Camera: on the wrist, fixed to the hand. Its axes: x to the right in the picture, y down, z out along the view.
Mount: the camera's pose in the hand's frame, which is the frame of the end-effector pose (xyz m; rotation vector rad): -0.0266 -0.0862 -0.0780 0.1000 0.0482 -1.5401
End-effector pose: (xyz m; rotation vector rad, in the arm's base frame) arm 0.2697 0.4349 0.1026 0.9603 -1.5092 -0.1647
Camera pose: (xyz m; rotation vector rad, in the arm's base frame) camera 0.3746 0.4300 0.0460 1.9973 -0.4306 -1.1328
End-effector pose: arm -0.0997 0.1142 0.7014 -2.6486 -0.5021 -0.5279
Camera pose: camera -0.1806 0.1470 0.7826 -1.6378 -2.3988 -0.8615
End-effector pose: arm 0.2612 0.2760 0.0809 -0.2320 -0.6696 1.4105
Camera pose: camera 0.3758 0.2539 0.0566 0.3100 -0.4957 -0.0493
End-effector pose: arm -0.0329 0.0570 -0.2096 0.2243 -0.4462 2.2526
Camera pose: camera 0.0484 0.1213 -0.2685 0.3825 -0.0323 0.7576
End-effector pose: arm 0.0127 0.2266 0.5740 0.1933 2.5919 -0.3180
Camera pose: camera -0.0188 0.1620 0.6692 -1.7950 2.1990 -0.9143
